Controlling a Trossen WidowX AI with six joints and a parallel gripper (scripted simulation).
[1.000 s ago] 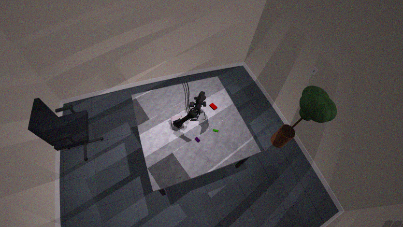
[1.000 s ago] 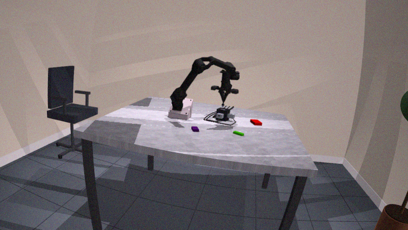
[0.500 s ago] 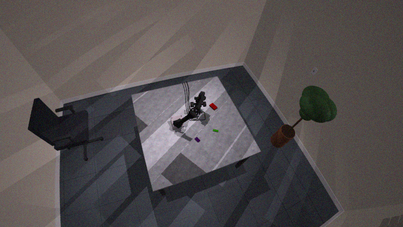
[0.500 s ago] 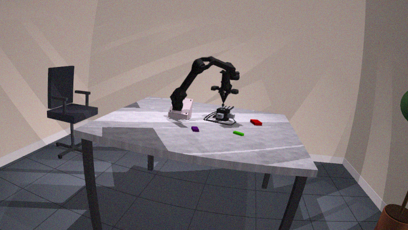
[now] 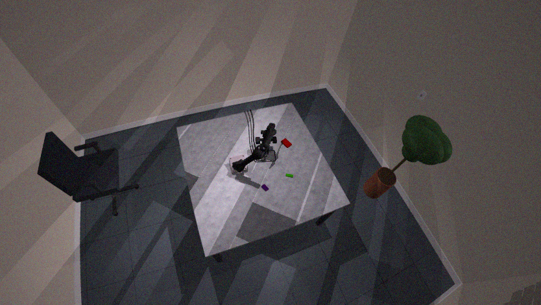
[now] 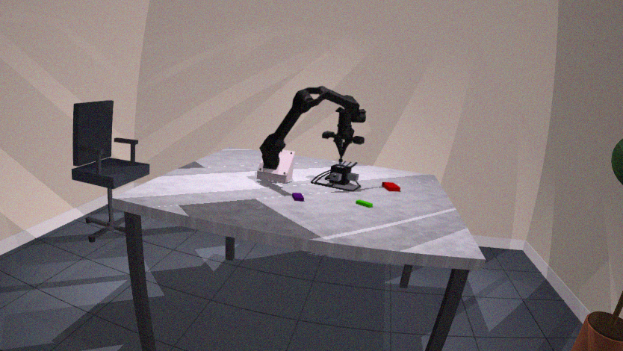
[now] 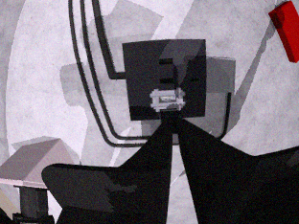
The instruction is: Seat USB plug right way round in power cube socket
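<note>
The USB socket is 60 mm below my gripper tip. Round my gripper tip: green block: 140 mm ahead, 300 mm to the right, 120 mm below; then red block: 250 mm ahead, 40 mm to the left, 120 mm below; then grey USB plug: 20 mm below.
</note>
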